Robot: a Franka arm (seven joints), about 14 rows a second.
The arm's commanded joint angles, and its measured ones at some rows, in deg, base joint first. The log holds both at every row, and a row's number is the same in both.
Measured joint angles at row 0: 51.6, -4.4, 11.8, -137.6, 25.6, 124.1, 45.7
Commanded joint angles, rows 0 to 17: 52.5, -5.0, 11.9, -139.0, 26.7, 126.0, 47.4; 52.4, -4.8, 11.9, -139.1, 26.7, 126.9, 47.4; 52.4, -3.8, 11.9, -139.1, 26.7, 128.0, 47.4; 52.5, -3.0, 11.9, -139.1, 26.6, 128.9, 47.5; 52.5, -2.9, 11.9, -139.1, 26.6, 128.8, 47.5; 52.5, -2.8, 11.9, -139.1, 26.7, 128.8, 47.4; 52.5, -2.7, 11.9, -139.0, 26.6, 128.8, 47.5; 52.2, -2.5, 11.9, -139.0, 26.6, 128.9, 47.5; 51.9, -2.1, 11.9, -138.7, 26.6, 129.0, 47.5; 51.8, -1.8, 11.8, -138.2, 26.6, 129.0, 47.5; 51.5, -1.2, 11.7, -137.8, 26.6, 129.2, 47.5; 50.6, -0.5, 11.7, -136.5, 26.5, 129.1, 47.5; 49.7, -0.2, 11.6, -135.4, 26.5, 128.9, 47.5; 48.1, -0.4, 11.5, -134.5, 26.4, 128.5, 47.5; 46.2, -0.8, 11.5, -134.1, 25.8, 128.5, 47.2; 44.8, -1.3, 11.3, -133.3, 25.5, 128.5, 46.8; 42.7, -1.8, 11.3, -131.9, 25.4, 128.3, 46.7; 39.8, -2.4, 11.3, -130.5, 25.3, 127.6, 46.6
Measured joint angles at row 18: 43.9, -1.4, 11.1, -133.0, 25.6, 128.7, 46.2
